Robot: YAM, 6 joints.
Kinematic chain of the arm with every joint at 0, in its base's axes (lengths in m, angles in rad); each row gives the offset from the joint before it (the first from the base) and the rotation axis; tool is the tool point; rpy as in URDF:
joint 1: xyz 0 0 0.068 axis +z
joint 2: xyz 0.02 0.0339 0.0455 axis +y
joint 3: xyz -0.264 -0.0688 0 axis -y
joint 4: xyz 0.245 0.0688 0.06 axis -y
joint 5: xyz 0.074 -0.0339 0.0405 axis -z
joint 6: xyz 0.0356 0 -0.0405 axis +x
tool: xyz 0 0 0 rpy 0 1.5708 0
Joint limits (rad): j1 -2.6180..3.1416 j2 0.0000..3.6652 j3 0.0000..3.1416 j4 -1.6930..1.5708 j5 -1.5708..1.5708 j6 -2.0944..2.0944
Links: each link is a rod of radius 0.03 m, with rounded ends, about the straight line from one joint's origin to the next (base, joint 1, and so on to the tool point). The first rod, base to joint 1, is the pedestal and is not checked.
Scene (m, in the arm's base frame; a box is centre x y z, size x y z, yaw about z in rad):
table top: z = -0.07
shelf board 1: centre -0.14 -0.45 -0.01 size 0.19 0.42 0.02 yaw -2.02
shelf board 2: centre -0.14 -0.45 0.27 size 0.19 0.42 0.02 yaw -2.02
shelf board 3: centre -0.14 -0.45 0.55 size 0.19 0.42 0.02 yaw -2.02
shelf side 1: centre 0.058 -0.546 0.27 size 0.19 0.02 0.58 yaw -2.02
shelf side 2: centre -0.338 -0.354 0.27 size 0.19 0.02 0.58 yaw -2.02
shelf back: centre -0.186 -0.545 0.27 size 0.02 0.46 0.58 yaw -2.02
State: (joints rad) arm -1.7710 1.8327 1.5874 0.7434 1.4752 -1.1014
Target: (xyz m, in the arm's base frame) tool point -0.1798 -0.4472 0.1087
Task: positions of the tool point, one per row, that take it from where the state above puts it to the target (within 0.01 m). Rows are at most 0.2 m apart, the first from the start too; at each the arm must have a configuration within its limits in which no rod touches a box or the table.
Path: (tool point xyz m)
1: -0.0793 -0.3285 0.4139
2: -0.0521 -0.2609 0.4042
3: -0.0783 -0.3062 0.2504
4: -0.0947 -0.2706 0.1087
5: -0.1208 -0.3376 0.1133
6: -0.1496 -0.3970 0.1131
7: -0.1798 -0.4472 0.1087

